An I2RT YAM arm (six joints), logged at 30 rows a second.
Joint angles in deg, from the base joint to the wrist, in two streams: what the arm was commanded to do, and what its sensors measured. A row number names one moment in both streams.
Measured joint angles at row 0:
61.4 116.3 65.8 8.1 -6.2 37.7
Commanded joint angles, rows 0 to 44:
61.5 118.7 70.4 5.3 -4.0 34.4
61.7 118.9 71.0 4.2 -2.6 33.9
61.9 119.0 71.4 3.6 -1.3 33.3
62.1 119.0 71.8 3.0 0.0 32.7
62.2 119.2 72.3 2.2 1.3 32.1
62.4 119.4 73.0 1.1 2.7 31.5
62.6 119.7 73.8 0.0 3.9 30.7
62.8 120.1 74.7 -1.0 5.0 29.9
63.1 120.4 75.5 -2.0 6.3 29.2
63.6 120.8 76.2 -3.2 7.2 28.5
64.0 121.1 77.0 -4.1 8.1 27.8
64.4 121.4 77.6 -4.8 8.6 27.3
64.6 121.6 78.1 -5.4 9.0 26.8
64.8 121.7 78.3 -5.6 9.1 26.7
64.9 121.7 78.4 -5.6 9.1 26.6
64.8 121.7 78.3 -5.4 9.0 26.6
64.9 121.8 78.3 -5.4 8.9 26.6
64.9 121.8 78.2 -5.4 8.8 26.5
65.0 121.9 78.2 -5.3 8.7 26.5
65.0 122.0 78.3 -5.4 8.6 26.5
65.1 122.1 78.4 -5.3 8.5 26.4
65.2 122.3 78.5 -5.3 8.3 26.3
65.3 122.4 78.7 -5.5 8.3 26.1
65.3 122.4 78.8 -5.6 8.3 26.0
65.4 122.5 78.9 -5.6 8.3 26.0
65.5 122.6 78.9 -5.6 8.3 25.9
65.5 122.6 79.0 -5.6 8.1 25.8
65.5 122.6 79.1 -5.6 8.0 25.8
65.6 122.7 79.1 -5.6 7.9 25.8
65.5 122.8 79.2 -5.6 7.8 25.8
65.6 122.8 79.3 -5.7 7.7 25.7
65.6 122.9 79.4 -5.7 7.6 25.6
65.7 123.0 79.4 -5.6 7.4 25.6
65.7 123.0 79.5 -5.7 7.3 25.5
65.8 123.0 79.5 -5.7 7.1 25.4
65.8 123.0 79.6 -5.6 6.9 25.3
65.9 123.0 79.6 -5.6 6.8 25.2
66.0 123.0 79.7 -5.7 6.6 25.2
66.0 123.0 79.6 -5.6 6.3 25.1
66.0 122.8 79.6 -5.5 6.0 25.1
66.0 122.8 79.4 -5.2 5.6 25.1
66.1 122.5 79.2 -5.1 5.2 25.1
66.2 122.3 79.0 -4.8 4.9 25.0
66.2 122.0 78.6 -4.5 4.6 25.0
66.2 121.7 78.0 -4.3 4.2 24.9
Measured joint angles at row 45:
65.4 121.9 78.5 -4.8 6.3 25.5
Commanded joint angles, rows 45 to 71:
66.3 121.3 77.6 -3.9 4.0 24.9
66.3 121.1 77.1 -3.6 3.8 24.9
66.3 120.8 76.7 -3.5 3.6 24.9
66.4 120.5 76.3 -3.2 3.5 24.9
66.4 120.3 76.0 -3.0 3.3 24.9
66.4 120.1 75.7 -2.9 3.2 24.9
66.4 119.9 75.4 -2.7 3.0 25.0
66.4 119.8 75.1 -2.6 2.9 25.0
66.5 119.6 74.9 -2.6 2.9 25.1
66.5 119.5 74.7 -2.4 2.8 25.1
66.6 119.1 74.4 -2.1 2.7 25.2
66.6 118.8 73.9 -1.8 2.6 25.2
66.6 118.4 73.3 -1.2 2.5 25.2
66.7 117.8 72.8 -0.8 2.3 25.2
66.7 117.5 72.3 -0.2 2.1 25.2
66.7 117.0 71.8 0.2 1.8 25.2
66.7 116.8 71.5 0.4 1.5 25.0
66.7 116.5 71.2 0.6 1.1 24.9
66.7 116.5 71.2 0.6 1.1 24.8
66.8 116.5 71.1 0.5 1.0 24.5
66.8 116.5 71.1 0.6 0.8 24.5
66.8 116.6 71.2 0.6 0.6 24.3
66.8 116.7 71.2 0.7 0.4 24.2
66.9 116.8 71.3 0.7 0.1 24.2
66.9 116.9 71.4 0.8 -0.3 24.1
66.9 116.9 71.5 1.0 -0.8 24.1
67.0 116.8 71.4 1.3 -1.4 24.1
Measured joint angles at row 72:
66.1 118.3 71.9 -0.3 1.1 25.0
